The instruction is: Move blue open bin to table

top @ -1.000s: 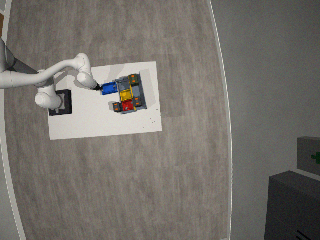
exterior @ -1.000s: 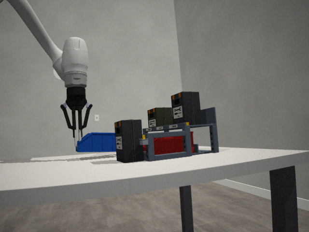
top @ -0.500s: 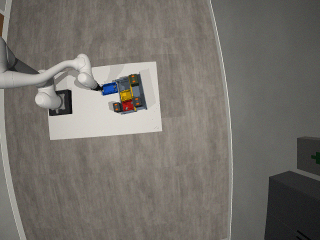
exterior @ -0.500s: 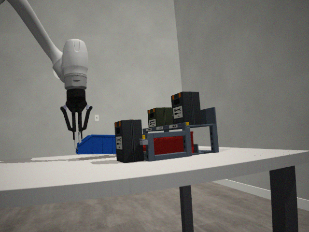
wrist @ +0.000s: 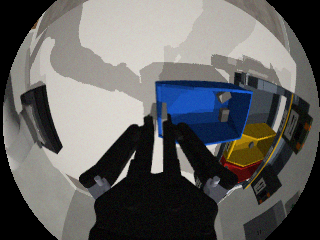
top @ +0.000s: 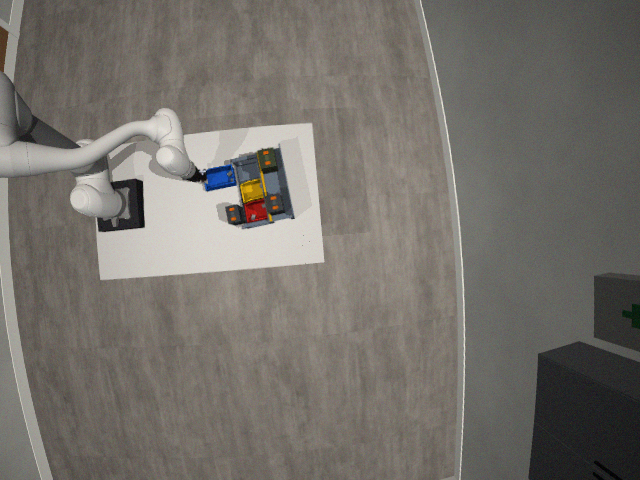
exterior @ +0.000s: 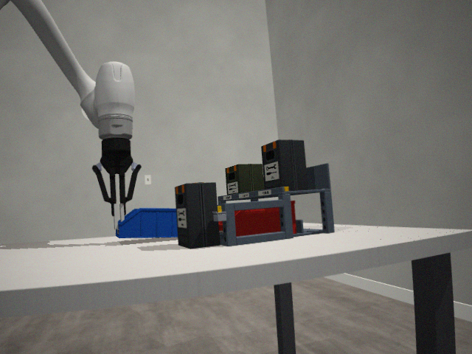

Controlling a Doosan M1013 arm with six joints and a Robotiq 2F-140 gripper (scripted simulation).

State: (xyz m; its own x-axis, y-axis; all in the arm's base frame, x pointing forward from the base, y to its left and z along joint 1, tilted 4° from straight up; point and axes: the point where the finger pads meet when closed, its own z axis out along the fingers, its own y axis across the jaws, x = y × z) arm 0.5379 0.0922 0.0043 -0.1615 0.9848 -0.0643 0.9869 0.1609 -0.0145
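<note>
The blue open bin is 8 cm ahead of my hand, 2 cm below it and 1 cm to the left of it. Also, from my hand: yellow bin 29 cm ahead, 7 cm to the right, 3 cm below; then green box 37 cm ahead, 8 cm above, 6 cm to the left; then red bin 31 cm ahead, 18 cm to the right, 3 cm below.
</note>
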